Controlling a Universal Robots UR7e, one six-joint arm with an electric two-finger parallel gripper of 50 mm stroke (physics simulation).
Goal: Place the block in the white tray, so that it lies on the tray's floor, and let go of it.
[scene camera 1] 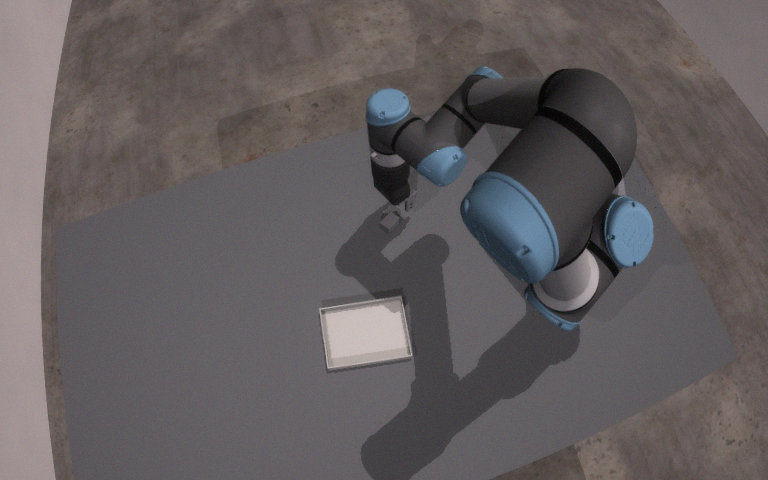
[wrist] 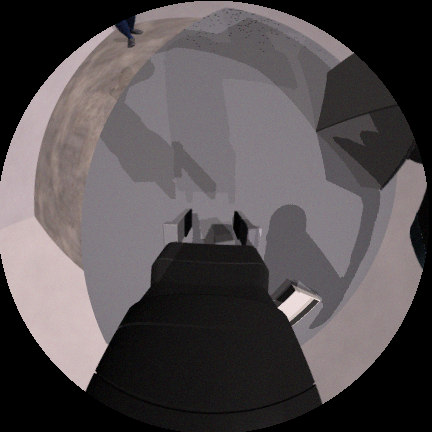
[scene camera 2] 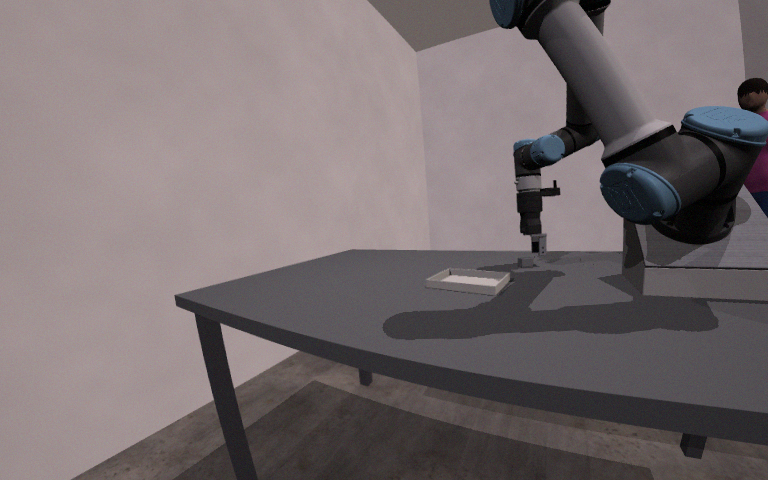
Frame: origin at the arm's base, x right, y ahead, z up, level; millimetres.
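Seen in the pictures: gripper, between the fingertips: (scene camera 1: 401,199) (wrist: 212,218) (scene camera 2: 538,253); arm's base, origin of its link: (scene camera 2: 687,217).
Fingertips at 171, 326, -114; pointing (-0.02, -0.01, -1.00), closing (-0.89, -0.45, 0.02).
Note:
Pixels of each thing's top centre, then the offset from my fingertips to it, as dx, dy, dz. Level surfaces: height alone.
- small grey block, centre of its top: (wrist: 225,253) (scene camera 1: 389,219) (scene camera 2: 525,257) -40, +36, -6
- white tray, centre of its top: (scene camera 1: 364,332) (scene camera 2: 469,276) (wrist: 283,319) -275, +140, -12
- grey table, height of its surface: dz -32
The small grey block (scene camera 1: 389,221) (scene camera 2: 525,262) (wrist: 222,233) lies on the table near the far edge, outside the tray. My gripper (scene camera 1: 402,208) (scene camera 2: 538,252) (wrist: 212,218) is open and empty, pointing down. Its fingertips are a little above the table, close beside and slightly above the block. In the wrist view the block shows between the two fingers, nearer the right one, and its lower part is hidden by the gripper body. The white tray (scene camera 1: 368,362) (scene camera 2: 461,288) (wrist: 297,304) is empty and stands apart from the block, partly hidden in the wrist view.
The grey table (scene camera 1: 169,339) (scene camera 2: 294,305) carries the tray and the block. The arm's base stands on the right side in both scene views. The arm's shadow falls across the table beside the tray. A person (scene camera 2: 756,141) stands behind the base at the right.

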